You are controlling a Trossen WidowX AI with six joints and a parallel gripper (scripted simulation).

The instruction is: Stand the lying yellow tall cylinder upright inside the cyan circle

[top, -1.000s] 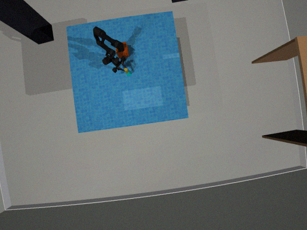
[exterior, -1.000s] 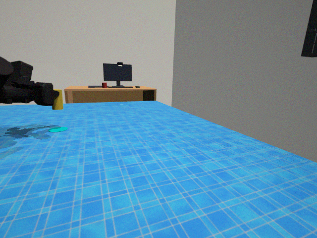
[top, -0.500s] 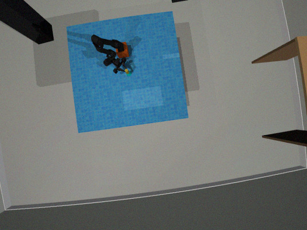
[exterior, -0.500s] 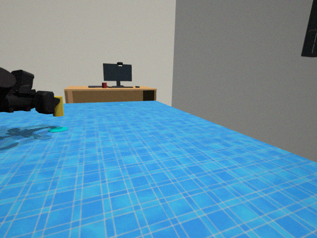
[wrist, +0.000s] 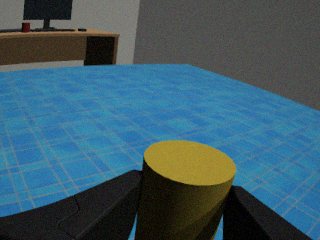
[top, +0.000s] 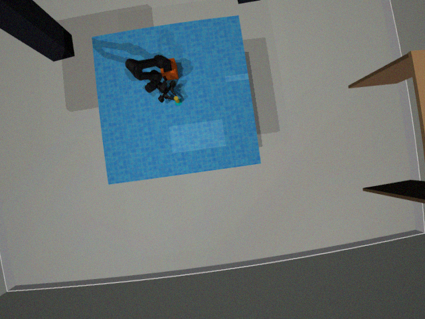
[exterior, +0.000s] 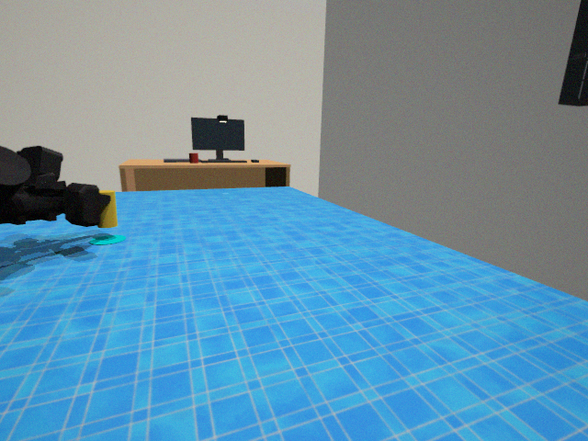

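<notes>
Right now my gripper tip is 8 cm above the cyan circle. The rest, counted from my gripper tip: yellow cylinder (2 cm below).
</notes>
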